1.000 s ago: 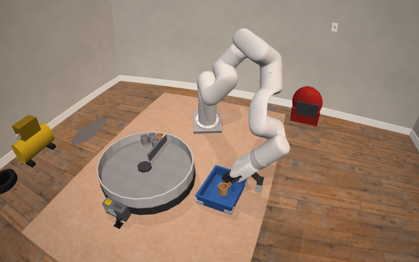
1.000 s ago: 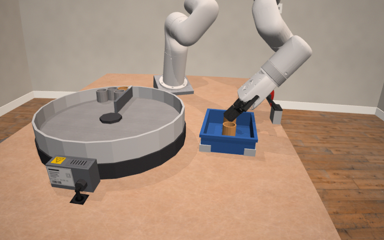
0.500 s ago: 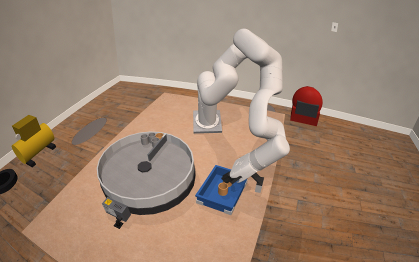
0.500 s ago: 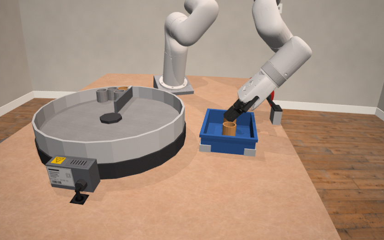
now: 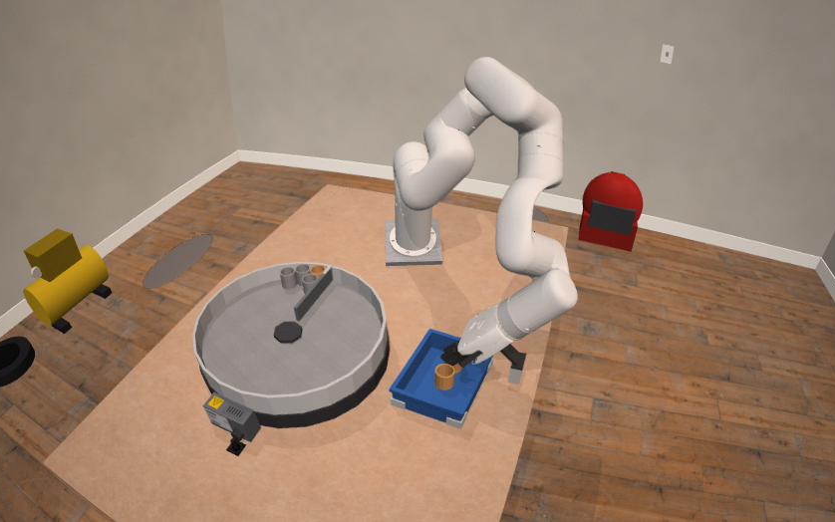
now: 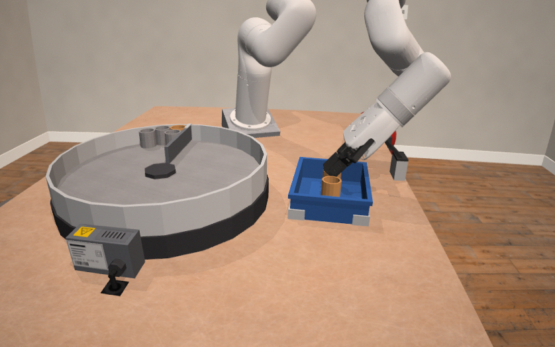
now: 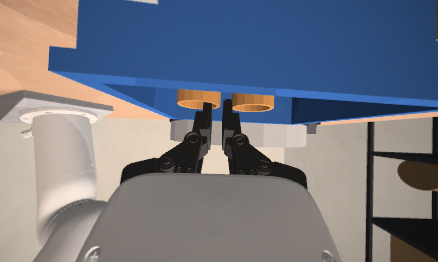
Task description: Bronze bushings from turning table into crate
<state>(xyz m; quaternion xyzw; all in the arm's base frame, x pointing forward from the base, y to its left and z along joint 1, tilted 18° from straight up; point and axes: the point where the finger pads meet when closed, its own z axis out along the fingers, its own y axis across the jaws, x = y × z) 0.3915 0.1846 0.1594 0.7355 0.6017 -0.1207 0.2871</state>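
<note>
The blue crate lies 3 cm ahead of my hand, 1 cm to the right of it and 4 cm below it. The rest, counted from my hand: turning table (3 cm ahead, 35 cm to the right, 1 cm below).
</note>
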